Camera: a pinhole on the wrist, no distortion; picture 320 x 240 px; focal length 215.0 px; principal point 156.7 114.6 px. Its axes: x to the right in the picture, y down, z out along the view. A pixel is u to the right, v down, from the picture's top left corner.
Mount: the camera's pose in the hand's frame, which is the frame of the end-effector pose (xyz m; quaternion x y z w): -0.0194 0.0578 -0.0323 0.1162 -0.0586 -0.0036 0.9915
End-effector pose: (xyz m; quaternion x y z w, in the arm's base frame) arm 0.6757 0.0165 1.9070 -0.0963 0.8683 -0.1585 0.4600
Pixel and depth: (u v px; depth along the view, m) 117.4 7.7 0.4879
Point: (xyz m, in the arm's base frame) 1.0823 -0.2706 1.9414
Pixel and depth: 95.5 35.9 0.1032
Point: 0.7553 0.0232 1.9251
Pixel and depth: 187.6 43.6 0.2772
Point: 0.8659 -0.1100 1.8356
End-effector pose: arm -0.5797 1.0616 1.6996 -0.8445 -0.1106 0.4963 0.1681
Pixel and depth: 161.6 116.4 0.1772
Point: -0.7191 1.0562 1.6583
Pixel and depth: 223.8 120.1 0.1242
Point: -0.6582 1.0504 1.6417
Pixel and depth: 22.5 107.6 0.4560
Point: -1.0781 1.0518 1.8384
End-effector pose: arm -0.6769 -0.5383 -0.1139 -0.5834 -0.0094 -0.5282 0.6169
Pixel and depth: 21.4 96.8 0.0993
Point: -0.6663 -0.4456 -0.1750
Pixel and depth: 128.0 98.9 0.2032
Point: -0.6145 -0.3779 -0.1056
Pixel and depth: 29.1 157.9 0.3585
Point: -0.5793 -0.1518 -0.2232
